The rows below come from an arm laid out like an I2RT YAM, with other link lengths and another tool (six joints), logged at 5 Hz.
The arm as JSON. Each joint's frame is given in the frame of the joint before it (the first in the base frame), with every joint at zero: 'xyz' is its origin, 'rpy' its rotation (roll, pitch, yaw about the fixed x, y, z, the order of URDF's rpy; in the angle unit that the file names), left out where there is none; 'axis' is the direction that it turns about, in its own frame. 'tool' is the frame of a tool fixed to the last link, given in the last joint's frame.
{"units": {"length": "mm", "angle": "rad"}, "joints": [
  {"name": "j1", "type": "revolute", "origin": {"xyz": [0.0, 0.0, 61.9]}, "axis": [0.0, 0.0, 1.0]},
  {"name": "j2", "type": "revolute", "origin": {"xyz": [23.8, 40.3, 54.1]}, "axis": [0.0, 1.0, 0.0]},
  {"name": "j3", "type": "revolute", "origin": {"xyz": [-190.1, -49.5, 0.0]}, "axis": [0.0, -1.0, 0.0]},
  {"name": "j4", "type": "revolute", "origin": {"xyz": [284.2, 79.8, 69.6]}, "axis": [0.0, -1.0, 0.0]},
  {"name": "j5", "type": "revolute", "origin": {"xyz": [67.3, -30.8, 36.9]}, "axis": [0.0, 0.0, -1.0]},
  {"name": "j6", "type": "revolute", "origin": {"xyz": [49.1, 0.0, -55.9]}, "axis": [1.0, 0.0, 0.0]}
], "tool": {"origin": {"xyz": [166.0, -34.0, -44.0], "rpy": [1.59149, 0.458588, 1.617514]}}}
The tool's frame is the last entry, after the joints.
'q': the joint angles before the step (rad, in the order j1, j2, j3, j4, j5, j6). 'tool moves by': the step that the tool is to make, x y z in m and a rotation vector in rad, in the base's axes. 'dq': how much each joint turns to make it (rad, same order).
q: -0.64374, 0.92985, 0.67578, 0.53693, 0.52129, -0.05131
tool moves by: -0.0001, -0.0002, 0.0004, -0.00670, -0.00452, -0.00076
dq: -0.00039, 0.00151, -0.00568, 0.01634, -0.00040, -0.00304
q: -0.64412, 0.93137, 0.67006, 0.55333, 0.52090, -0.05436
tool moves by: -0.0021, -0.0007, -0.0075, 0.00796, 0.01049, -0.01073
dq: 0.00012, 0.00180, -0.01400, 0.00437, 0.01043, -0.00347
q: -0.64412, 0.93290, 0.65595, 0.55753, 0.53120, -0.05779
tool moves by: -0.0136, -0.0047, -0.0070, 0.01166, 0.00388, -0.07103
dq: -0.00012, 0.01680, -0.00385, 0.01870, 0.07008, -0.01522
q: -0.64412, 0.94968, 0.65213, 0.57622, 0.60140, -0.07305
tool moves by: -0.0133, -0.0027, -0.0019, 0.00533, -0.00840, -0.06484
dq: 0.00014, 0.00893, -0.00028, 0.01954, 0.06498, -0.01149
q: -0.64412, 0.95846, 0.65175, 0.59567, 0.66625, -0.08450
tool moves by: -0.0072, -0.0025, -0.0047, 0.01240, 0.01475, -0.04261
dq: -0.00006, 0.01914, 0.00879, 0.00004, 0.04115, -0.01410
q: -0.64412, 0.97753, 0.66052, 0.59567, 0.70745, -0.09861
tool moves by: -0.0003, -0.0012, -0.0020, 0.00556, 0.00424, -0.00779
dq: -0.00008, 0.01219, 0.00691, -0.00122, 0.00794, -0.00036
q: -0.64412, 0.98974, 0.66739, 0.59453, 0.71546, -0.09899
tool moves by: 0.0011, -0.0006, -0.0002, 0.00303, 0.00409, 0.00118
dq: 0.00004, 0.00651, 0.00727, -0.00608, -0.00111, 0.00036
